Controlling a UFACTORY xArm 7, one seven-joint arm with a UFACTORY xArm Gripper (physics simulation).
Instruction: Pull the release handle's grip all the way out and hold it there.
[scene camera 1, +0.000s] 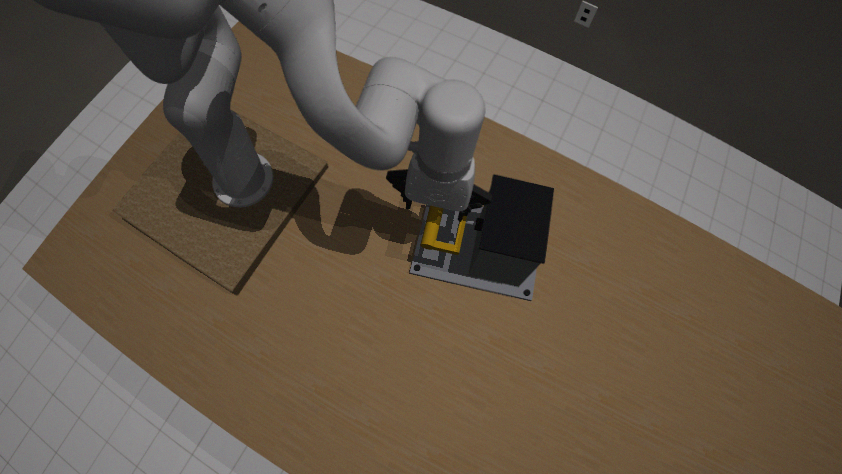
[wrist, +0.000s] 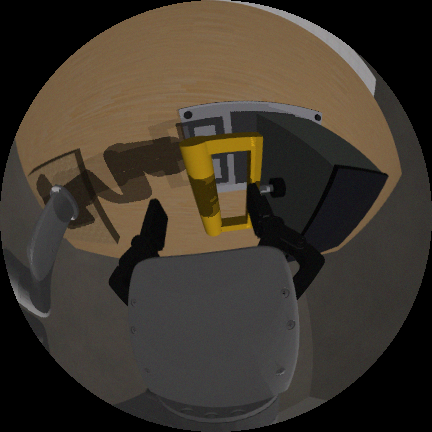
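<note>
The release handle is a yellow rectangular frame with a thick round grip (scene camera 1: 430, 234) (wrist: 199, 161) on the side away from the black housing (scene camera 1: 518, 217) (wrist: 345, 202). A short metal rod with a black collar (scene camera 1: 479, 223) (wrist: 278, 187) lies between the frame's rear bar (wrist: 255, 165) and the housing. My gripper (scene camera 1: 435, 211) (wrist: 203, 200) is wide open, with nothing held. In the wrist view the grip lies between the two fingers, nearer the right one. The right fingertip overlaps the rear bar; whether they touch is unclear. The gripper's body hides part of the handle in the scene view.
The housing stands on a grey base plate (scene camera 1: 471, 283) (wrist: 250, 107) with dark bolts at its corners. The housing rises close beside the right finger. The wooden table (scene camera 1: 377, 353) (wrist: 150, 65) extends around the plate. The arm's brown mounting board (scene camera 1: 235, 259) lies to the left.
</note>
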